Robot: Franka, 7 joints.
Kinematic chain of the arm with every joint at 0, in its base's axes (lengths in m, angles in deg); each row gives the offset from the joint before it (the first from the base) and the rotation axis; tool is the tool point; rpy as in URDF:
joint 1: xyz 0 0 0.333 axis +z
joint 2: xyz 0 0 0 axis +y
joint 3: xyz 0 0 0.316 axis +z
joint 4: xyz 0.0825 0 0 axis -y
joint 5: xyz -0.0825 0 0.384 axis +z
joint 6: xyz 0 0 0 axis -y
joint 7: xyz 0.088 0 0 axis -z
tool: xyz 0 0 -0.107 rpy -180 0 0
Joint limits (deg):
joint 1: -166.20..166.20
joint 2: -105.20..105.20
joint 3: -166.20..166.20
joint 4: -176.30..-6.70
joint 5: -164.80..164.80
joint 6: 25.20..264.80
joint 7: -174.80..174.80
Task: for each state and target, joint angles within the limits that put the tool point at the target. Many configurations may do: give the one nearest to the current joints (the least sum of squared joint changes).
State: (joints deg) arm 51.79 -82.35 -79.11 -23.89 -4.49 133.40 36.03
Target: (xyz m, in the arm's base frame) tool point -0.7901 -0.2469 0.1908
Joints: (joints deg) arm 10.39 -100.70 -80.67 -6.70 -5.16 123.48 36.03
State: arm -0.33 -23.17 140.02 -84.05 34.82 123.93 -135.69
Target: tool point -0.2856 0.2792 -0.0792
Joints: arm -9.29 -65.28 152.85 -116.28 34.13 118.58 -135.69
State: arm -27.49 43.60 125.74 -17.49 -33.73 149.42 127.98
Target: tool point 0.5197 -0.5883 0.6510
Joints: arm -50.87 70.61 125.88 -7.61 -32.85 150.81 127.98
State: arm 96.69 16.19 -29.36 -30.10 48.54 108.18 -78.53
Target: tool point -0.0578 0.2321 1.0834
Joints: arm 103.98 -0.22 -21.99 -18.95 50.02 81.92 -78.53
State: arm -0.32 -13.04 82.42 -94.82 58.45 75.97 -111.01
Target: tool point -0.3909 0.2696 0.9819
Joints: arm 20.09 -15.80 89.98 -44.61 70.77 98.53 -111.01
